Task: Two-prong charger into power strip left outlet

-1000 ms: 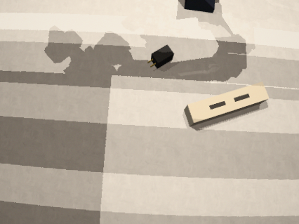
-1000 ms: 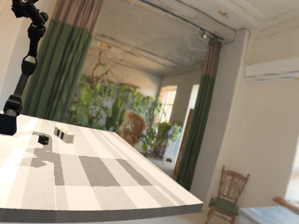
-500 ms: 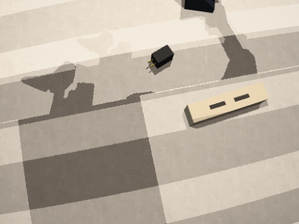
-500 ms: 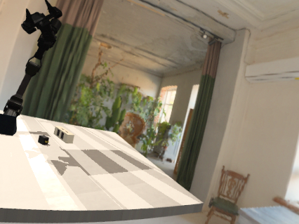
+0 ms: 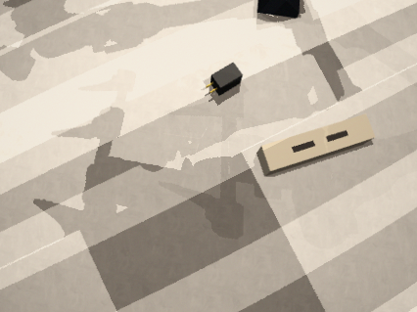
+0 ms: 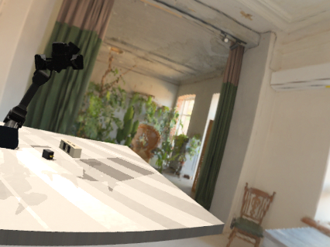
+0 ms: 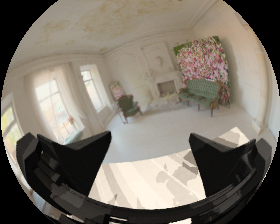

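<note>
Now: gripper tip 10 mm short of the black two-prong charger, 240 mm to the right of it and 420 mm above it.
</note>
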